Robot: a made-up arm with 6 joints.
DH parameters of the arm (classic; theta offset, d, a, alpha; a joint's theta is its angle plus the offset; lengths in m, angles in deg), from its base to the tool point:
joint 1: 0 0.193 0 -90
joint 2: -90 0 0.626 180
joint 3: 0 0 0 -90
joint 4: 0 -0.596 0 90
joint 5: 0 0.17 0 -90
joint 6: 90 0 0 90
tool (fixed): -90 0 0 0
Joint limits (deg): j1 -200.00..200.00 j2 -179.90..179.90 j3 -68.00..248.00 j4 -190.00..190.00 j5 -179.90..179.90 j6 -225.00..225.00
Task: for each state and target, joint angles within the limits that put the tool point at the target. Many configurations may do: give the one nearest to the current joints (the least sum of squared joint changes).
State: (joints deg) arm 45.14 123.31 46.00 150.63 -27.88 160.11
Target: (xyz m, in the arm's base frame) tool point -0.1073 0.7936 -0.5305
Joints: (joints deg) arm 86.20 104.01 25.62 159.86 -27.88 160.11
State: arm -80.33 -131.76 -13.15 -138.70 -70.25 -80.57
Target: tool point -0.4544 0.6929 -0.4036
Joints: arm -47.18 -160.12 30.13 -144.05 -70.25 -80.57
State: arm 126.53 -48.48 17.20 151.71 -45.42 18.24
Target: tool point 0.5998 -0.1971 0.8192
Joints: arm 175.64 -87.69 -6.36 152.57 -45.42 18.24
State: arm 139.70 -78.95 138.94 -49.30 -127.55 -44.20
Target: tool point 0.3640 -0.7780 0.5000
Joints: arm 106.81 -28.06 186.87 -43.46 -127.55 -44.20
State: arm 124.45 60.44 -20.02 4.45 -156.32 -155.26
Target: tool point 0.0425 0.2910 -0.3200
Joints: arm 117.00 95.20 -34.91 0.22 -156.32 -155.26
